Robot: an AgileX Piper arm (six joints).
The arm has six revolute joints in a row. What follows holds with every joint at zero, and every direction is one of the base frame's. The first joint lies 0.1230 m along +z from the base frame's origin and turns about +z. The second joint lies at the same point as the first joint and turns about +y. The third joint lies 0.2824 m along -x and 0.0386 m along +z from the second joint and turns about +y. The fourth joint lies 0.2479 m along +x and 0.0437 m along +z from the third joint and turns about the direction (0.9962, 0, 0.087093). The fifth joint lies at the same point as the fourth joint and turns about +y. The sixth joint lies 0.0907 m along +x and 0.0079 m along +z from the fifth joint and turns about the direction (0.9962, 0, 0.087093). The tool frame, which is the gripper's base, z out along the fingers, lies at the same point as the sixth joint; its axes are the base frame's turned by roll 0.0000, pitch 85.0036 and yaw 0.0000 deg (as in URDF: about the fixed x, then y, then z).
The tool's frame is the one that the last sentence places.
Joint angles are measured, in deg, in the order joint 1, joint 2, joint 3, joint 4, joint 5, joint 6. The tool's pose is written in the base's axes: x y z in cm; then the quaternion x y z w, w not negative. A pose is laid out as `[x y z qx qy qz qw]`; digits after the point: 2 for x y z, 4 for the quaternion.
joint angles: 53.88 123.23 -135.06 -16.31 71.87 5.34
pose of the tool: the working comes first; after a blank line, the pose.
Where each joint sits with the arm in this pose, in the base's axes (m; each line is computed from the numbers above, not from the rounded line before):
joint 1: 0.0000 0.0000 0.1230
joint 2: 0.0000 0.0000 0.1230
joint 3: 0.1103 0.1511 0.3381
joint 4: 0.2480 0.3399 0.4317
joint 5: 0.2480 0.3399 0.4317
joint 6: 0.2978 0.3668 0.3604
the tool: 0.2978 0.3668 0.3604

[29.78 36.68 36.04 -0.3896 0.8601 0.0236 0.3286]
